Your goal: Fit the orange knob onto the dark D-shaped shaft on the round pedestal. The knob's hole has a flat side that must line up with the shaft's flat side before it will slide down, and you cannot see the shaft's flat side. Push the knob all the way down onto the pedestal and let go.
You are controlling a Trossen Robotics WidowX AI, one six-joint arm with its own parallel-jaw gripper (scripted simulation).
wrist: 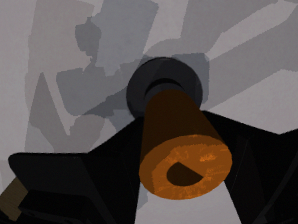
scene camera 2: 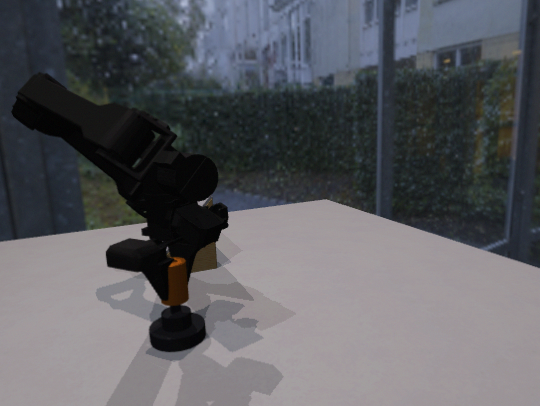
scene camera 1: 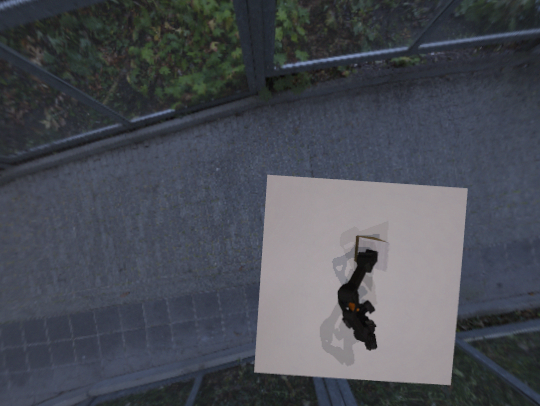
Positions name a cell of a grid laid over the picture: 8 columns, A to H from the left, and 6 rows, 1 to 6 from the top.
My gripper (scene camera 2: C5) carries an orange knob (scene camera 2: C5). I also see a dark pedestal (scene camera 2: C5).
My gripper also shows in the wrist view (wrist: E4). The dark pedestal shows as well in the wrist view (wrist: E3).
